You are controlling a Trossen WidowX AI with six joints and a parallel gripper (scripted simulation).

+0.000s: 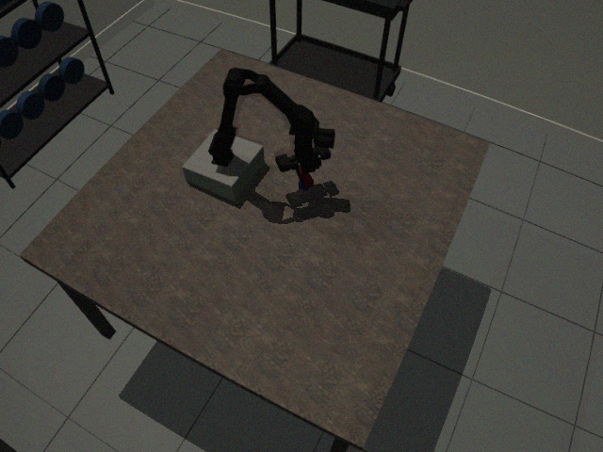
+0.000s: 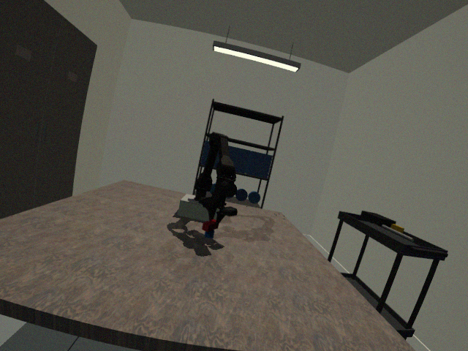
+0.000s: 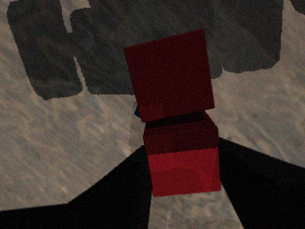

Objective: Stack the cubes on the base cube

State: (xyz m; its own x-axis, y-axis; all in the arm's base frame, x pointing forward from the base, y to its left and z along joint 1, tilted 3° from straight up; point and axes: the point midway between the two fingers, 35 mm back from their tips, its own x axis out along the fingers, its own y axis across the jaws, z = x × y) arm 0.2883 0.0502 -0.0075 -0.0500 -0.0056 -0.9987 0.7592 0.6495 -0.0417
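Now: the blue cube 1 cm ahead of my gripper tip, 1 cm to the right of it and 4 cm below it.
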